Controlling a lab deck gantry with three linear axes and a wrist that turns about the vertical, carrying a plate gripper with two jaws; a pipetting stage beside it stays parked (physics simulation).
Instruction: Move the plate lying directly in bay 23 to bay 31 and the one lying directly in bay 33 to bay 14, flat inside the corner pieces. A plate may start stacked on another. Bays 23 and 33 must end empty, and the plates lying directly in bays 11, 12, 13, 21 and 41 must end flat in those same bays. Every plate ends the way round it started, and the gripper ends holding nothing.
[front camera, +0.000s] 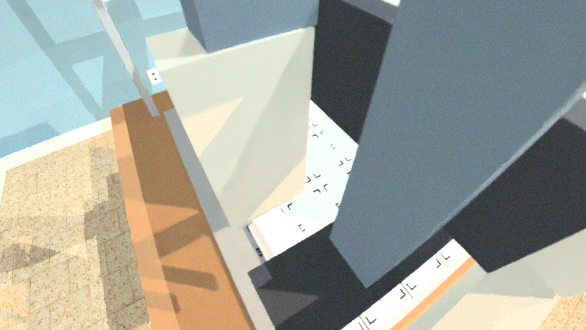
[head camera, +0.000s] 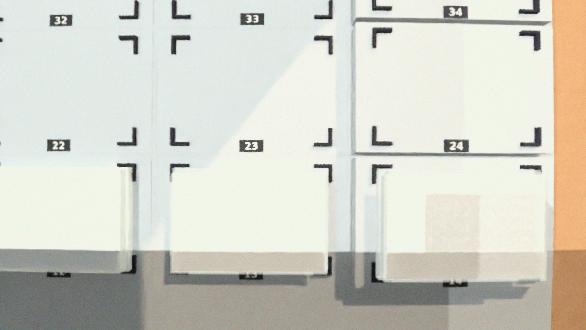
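Frame: origin at the robot's base, x up, y left, z back, level; millimetres.
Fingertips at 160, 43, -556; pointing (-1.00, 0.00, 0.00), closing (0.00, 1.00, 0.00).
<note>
Offsets run from my fingertips to a thing's top centre, as dx, dy, dz. "*": to the spot under its first point.
The dark gripper body (front camera: 305, 285) hangs low over the deck's near end in the front view, under its blue-grey column; its jaws are hidden, and the gripper does not show in the head view. Bay 23 @[* -160, +108, +165] (head camera: 250, 90) is bare between its corner pieces. The lower edge of bay 33 @[* -160, +179, +164] (head camera: 252, 6) shows bare, the rest is cut off. A white plate @[-131, +0, +0] (head camera: 460, 225) sits in bay 14, inside the corner pieces as far as shows. Another plate @[-145, +0, +164] (head camera: 250, 215) (front camera: 262, 240) sits in bay 13, and one more @[-145, +0, +328] (head camera: 60, 210) in bay 12. Bays 11, 21, 31 and 41 do not show.
A tall cream panel (front camera: 250, 135) hides the deck's left part in the front view. A large blue-grey column (front camera: 440, 125) with dark blocks crosses the right half. Raised bay 24 @[* -145, +105, +5] (head camera: 450, 90) adjoins bay 14. An orange-brown table edge (head camera: 570, 125) runs along the deck.
</note>
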